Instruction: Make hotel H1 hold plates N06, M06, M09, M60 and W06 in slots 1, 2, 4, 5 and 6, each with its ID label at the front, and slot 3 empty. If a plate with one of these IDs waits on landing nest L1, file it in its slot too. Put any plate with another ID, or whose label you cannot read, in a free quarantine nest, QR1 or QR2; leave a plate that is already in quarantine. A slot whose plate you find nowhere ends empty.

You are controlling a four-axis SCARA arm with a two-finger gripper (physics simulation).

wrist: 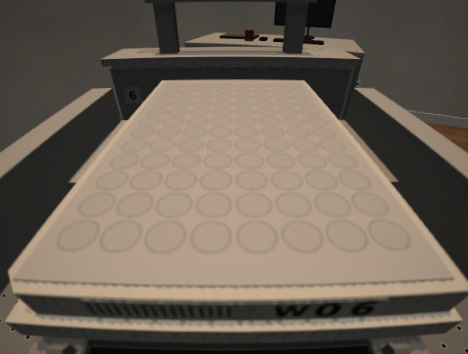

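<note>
Plate W06 [230, 190] lies level in the wrist view, its round wells facing up. Its barcode and "W06" label are on the front edge, nearest the camera. My gripper [233, 108] is shut on this plate, with one dark finger along its left side and one along its right. The hotel [230, 60] is at the plate's far end, with a slot tag "6" [132, 95] to the left of the plate's far part. The plate hides the slot's supports, so I cannot tell whether it rests on them. The other plates, nest L1 and the quarantine nests do not show.
Two hotel uprights [167, 30] [293, 32] rise beyond the plate and carry a crossbar above. Behind stands a desk [345, 46] with a monitor [305, 12] and a red cup [249, 35]. Parts of a perforated deck [12, 312] show at the bottom corners.
</note>
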